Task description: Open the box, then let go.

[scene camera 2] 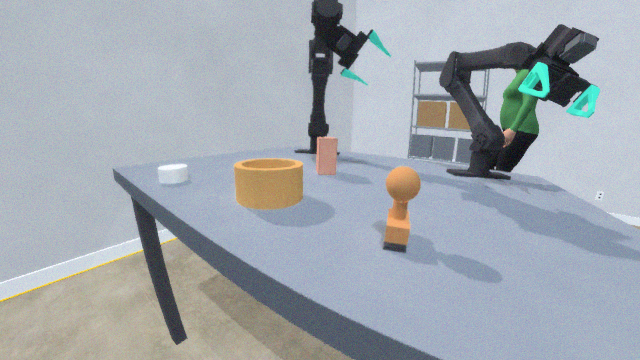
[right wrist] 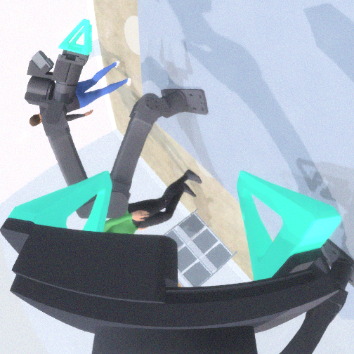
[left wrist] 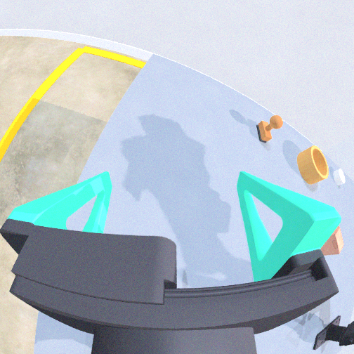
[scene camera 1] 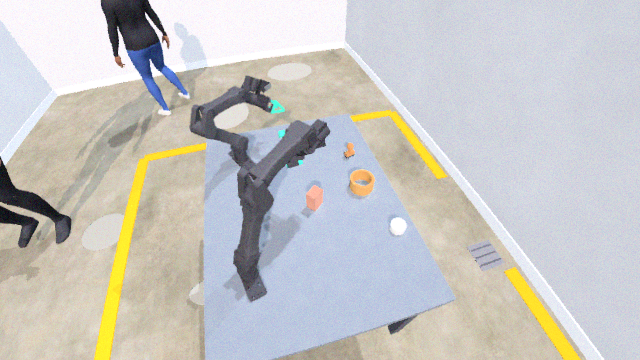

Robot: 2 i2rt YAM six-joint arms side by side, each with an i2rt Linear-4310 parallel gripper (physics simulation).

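Frame: origin at the left arm's base, x ahead, y left, z up, level; millimetres.
Seen in the pictures: left gripper, fingertip midpoint: (scene camera 2: 568, 104) (scene camera 1: 280, 108); right gripper, fingertip midpoint: (scene camera 2: 379, 70); left arm's base at its link origin: (scene camera 2: 478, 175) (scene camera 1: 242, 160); right arm's base at its link origin: (scene camera 2: 316, 153) (scene camera 1: 249, 275).
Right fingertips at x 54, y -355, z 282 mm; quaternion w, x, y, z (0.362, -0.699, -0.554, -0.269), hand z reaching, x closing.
Pixels of each thing's top centre, then the offset from my right fingertips to it. Level surfaces: height alone.
- small pink box at its top centre: (scene camera 2: 326, 137) (scene camera 1: 314, 191) 44 mm ahead, 132 mm right, 188 mm down
- table at its surface level: 282 mm down
- orange ring-shaped container at its top centre: (scene camera 2: 268, 163) (scene camera 1: 362, 178) 282 mm ahead, 204 mm right, 222 mm down
- orange stamp with a ball handle, top centre: (scene camera 2: 405, 166) (scene camera 1: 350, 143) 397 mm ahead, 13 mm right, 197 mm down
- white round piece at its top centre: (scene camera 2: 172, 166) (scene camera 1: 398, 224) 222 mm ahead, 470 mm right, 250 mm down
A small pink box (scene camera 1: 314, 198) (scene camera 2: 327, 156) (left wrist: 334, 241) stands upright on the table (scene camera 1: 320, 295); no raised lid can be made out on it. In the left wrist view part of it is hidden behind a finger. My left gripper (scene camera 1: 276, 106) (scene camera 2: 556, 100) (left wrist: 173, 178) is open and empty, high up and well apart from the box. My right gripper (scene camera 1: 291, 148) (scene camera 2: 378, 70) (right wrist: 174, 177) is open and empty, raised above the table and apart from the box. The box does not show in the right wrist view.
An orange ring-shaped container (scene camera 1: 362, 190) (scene camera 2: 268, 187), an orange stamp with a ball handle (scene camera 1: 350, 150) (scene camera 2: 398, 227) (left wrist: 265, 131) and a white round piece (scene camera 1: 398, 226) (scene camera 2: 173, 174) stand near the table's edge. People stand beyond the table. A shelf rack (scene camera 2: 430, 66) stands behind.
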